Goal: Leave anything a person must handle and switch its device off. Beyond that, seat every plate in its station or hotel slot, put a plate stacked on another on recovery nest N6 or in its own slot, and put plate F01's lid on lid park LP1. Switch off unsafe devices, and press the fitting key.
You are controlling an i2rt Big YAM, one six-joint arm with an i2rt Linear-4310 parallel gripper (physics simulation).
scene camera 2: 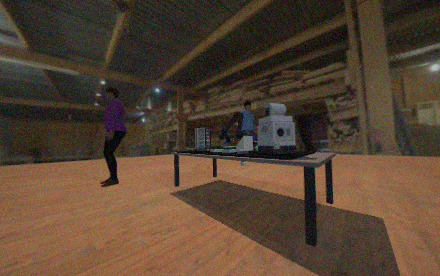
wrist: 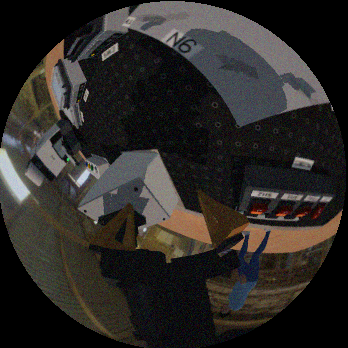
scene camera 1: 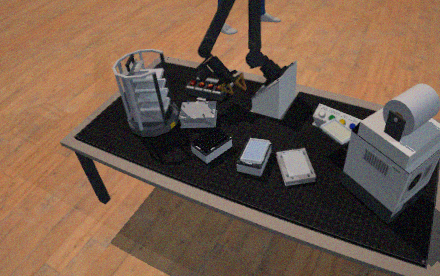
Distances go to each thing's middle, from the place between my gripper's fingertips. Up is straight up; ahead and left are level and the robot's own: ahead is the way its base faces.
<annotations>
The plate hotel H1 [scene camera 1: 141, 96] is 320 mm to the right of my hand, 280 mm ahead of it and 90 mm above it.
</annotations>
